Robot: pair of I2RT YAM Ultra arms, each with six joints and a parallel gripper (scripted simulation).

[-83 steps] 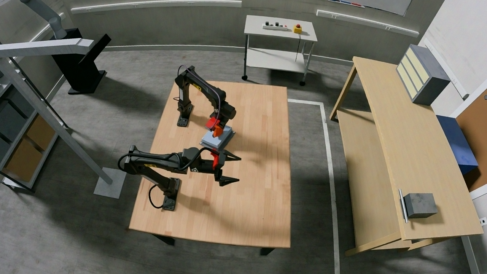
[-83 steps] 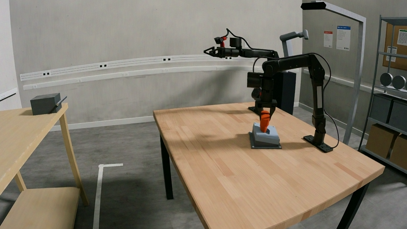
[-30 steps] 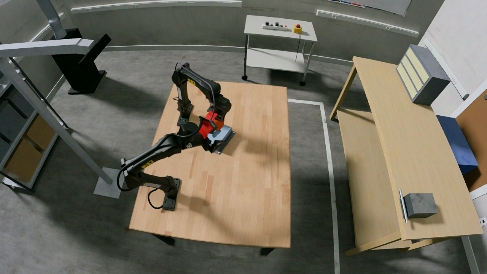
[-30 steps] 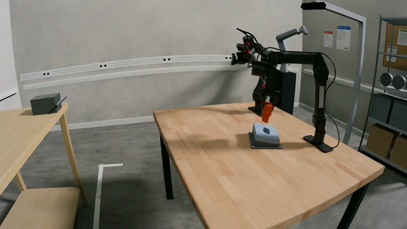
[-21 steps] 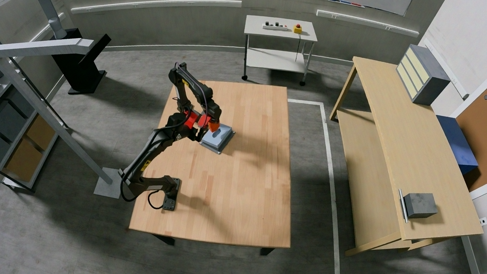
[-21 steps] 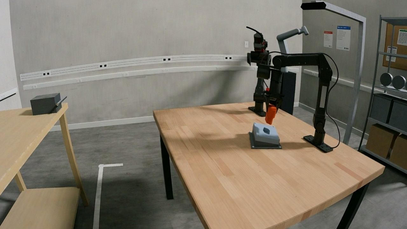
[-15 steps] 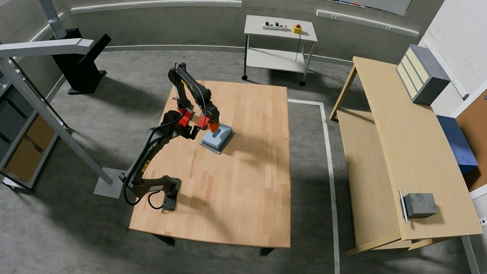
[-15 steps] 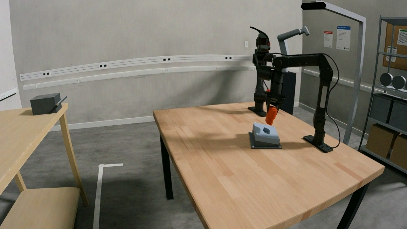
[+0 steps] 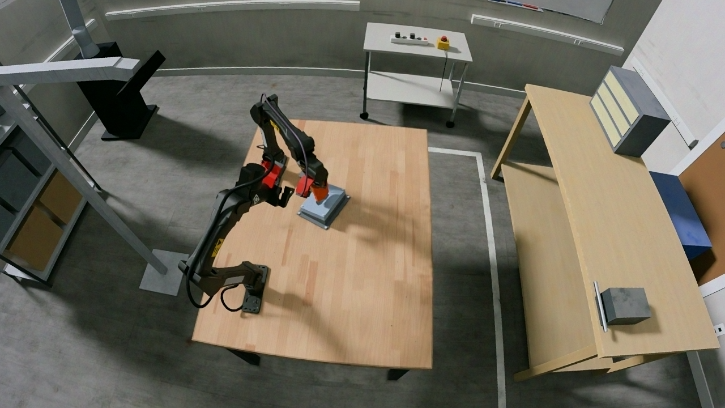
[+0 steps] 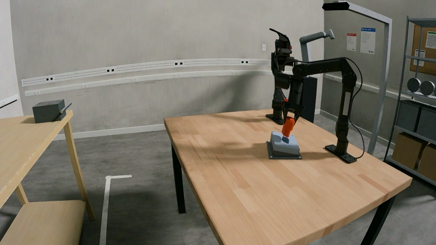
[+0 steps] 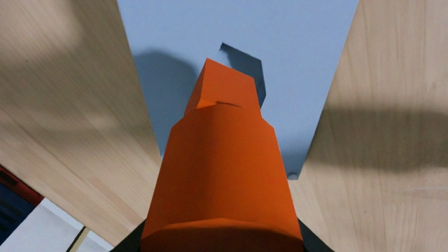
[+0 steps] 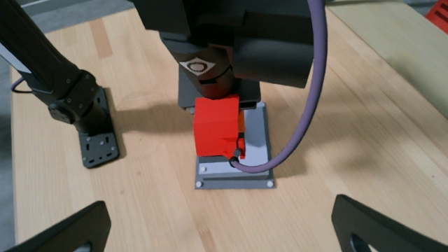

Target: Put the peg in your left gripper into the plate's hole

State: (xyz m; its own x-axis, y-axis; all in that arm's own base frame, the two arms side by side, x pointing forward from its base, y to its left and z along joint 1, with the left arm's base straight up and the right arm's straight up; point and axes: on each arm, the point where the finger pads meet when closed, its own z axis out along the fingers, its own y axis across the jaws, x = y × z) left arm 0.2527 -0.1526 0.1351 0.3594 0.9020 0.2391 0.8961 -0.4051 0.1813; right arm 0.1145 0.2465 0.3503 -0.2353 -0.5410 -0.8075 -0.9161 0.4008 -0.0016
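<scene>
Now: the blue-grey plate 10 cm below my left hand, 1 cm to the right of it and 1 cm ahead of it. The rest, counted from my left hand: orange peg (2 cm below, 1 cm to the right).
</scene>
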